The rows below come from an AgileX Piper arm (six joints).
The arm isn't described. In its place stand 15 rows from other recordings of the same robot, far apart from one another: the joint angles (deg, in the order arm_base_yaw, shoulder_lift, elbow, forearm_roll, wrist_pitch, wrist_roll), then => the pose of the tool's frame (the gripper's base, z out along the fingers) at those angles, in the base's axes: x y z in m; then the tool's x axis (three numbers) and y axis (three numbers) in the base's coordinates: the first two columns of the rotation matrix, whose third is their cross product.
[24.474, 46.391, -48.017, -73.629, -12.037, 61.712] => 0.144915, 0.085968, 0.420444, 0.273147, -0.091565, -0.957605, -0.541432, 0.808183, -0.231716
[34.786, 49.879, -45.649, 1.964, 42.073, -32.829] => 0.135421, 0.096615, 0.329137, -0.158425, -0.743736, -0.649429, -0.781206, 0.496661, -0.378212
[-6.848, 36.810, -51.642, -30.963, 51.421, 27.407] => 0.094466, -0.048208, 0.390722, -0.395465, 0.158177, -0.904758, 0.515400, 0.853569, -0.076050
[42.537, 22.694, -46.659, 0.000, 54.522, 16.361] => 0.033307, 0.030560, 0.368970, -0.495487, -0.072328, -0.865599, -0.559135, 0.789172, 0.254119
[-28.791, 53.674, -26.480, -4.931, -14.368, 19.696] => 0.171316, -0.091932, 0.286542, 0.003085, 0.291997, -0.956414, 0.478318, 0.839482, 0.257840
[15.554, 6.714, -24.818, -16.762, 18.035, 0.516] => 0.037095, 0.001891, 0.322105, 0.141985, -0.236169, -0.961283, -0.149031, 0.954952, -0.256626
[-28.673, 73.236, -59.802, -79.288, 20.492, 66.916] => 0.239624, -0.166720, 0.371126, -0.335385, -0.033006, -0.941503, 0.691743, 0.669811, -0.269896
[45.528, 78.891, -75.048, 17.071, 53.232, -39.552] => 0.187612, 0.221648, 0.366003, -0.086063, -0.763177, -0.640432, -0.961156, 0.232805, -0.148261
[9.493, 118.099, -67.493, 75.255, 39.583, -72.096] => 0.382030, 0.120736, 0.129683, -0.824090, -0.151046, -0.545950, -0.470247, 0.719773, 0.510681
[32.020, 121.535, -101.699, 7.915, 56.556, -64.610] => 0.382650, 0.251624, 0.214985, 0.086113, -0.963133, -0.254871, -0.973621, -0.027097, -0.226557
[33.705, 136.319, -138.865, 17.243, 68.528, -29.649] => 0.418857, 0.309570, 0.269013, -0.407955, -0.726686, -0.552720, -0.879276, 0.475731, 0.023517
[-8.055, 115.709, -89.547, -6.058, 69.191, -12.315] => 0.393486, -0.064753, 0.200104, -0.993444, -0.110610, 0.028879, -0.112873, 0.989112, -0.094429
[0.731, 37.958, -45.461, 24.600, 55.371, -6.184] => 0.105953, 0.032525, 0.347604, -0.679487, 0.128576, -0.722333, -0.175907, 0.927259, 0.330527
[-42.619, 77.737, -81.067, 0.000, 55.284, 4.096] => 0.209568, -0.192835, 0.398717, -0.488073, 0.546170, -0.680796, 0.713805, 0.698645, 0.048752
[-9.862, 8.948, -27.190, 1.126, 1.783, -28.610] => 0.032983, -0.005677, 0.357493, 0.240917, -0.510313, -0.825554, 0.317765, 0.845199, -0.429725
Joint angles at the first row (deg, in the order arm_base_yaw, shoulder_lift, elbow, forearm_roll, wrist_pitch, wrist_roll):
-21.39 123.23 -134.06 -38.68 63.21 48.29
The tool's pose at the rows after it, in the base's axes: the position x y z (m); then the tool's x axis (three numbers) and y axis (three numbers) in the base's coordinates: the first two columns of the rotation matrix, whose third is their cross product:
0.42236, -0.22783, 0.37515, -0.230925, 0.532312, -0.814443, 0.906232, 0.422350, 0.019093
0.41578, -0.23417, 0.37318, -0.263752, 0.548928, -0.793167, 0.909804, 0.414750, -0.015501
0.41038, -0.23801, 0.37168, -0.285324, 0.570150, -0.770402, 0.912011, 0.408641, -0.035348
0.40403, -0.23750, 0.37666, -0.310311, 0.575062, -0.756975, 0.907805, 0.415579, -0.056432
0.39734, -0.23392, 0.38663, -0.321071, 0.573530, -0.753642, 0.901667, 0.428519, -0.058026
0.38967, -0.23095, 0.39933, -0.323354, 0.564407, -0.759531, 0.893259, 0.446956, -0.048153
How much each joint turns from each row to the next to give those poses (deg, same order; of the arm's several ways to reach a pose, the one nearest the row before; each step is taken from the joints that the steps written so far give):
-1.04 -0.04 0.00 1.81 1.60 -1.84
-1.07 -0.09 0.00 1.08 2.02 -2.43
-0.80 -0.15 0.01 1.24 1.87 -1.70
-0.32 -0.86 -0.01 0.81 1.65 -2.16
-0.05 -1.43 0.00 0.92 1.01 -1.69
-0.24 -1.72 0.00 1.15 0.14 -1.72

